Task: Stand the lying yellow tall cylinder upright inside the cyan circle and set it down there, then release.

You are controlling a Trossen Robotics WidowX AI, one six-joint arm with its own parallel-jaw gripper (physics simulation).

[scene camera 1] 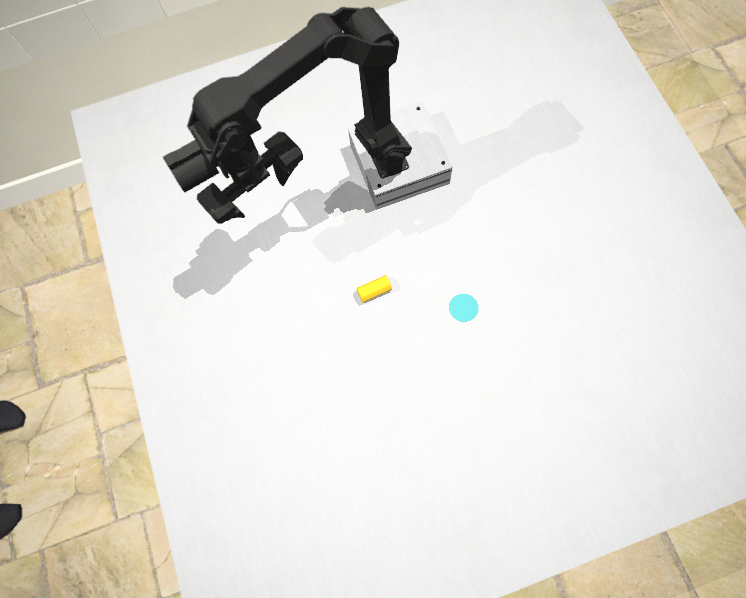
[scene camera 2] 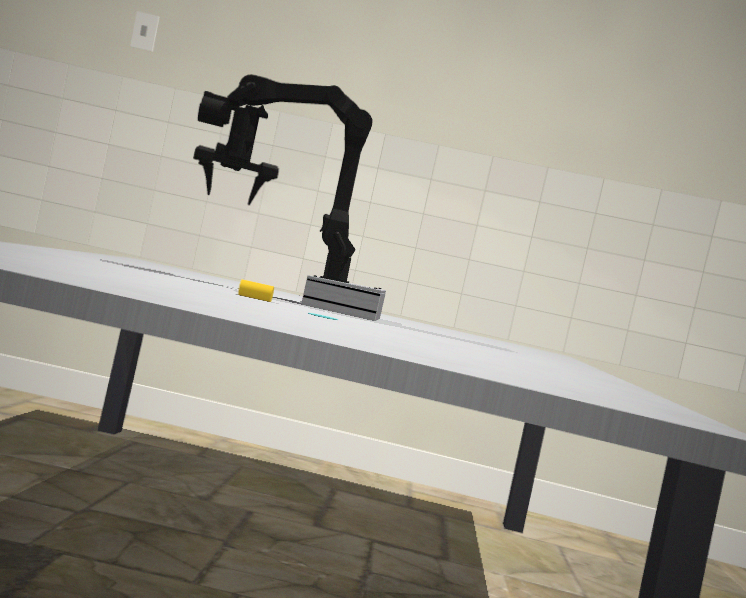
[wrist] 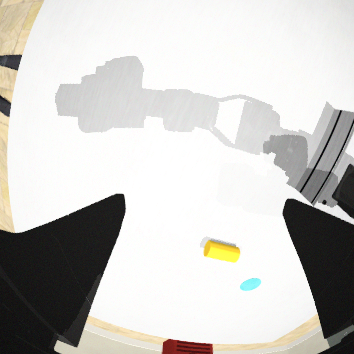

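Where they show: gripper, fingertip midpoint: [scene camera 1: 262,200] [scene camera 2: 228,200] [wrist: 208,204]; arm's base at its link origin: [scene camera 1: 389,161] [scene camera 2: 334,280] [wrist: 348,186].
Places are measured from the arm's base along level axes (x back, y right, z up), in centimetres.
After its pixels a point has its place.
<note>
The yellow cylinder [scene camera 1: 374,289] @(x -24.0, y 13.1, z -3.9 cm) [scene camera 2: 255,290] @(x -25.0, y 12.8, z -5.3 cm) [wrist: 222,251] @(x -22.3, y 13.6, z -4.1 cm) lies on its side on the white table. The cyan circle [scene camera 1: 463,307] @(x -33.5, y -2.6, z -6.9 cm) [scene camera 2: 322,316] @(x -34.7, y -2.7, z -6.9 cm) [wrist: 250,284] @(x -33.6, y -2.8, z -6.9 cm) is flat on the table, a short way from the cylinder and apart from it. My gripper [scene camera 1: 262,200] @(x -5.5, y 27.1, z 12.6 cm) [scene camera 2: 229,199] @(x -5.5, y 27.1, z 12.6 cm) [wrist: 208,204] @(x -5.5, y 27.1, z 12.6 cm) is open and empty, fingers wide apart and pointing down. It hangs high above the table, to the left of the robot base in both scene views. In the wrist view the cylinder shows far below, between the two fingers.
The arm's grey base box [scene camera 1: 412,187] @(x -6.3, y -2.6, z -2.6 cm) [scene camera 2: 343,298] @(x -6.3, y -3.5, z -3.5 cm) [wrist: 325,155] @(x 2.1, y 5.5, z -3.8 cm) stands on the table [scene camera 1: 373,467] @(x -56.0, y 26.1, z -7.0 cm) [scene camera 2: 373,361] @(x -85.4, y -15.3, z -8.0 cm), behind the cylinder and circle. Shadows of the arm fall across the table. A tiled wall [scene camera 2: 467,205] rises behind. A red object [wrist: 187,346] shows beyond the table edge.
</note>
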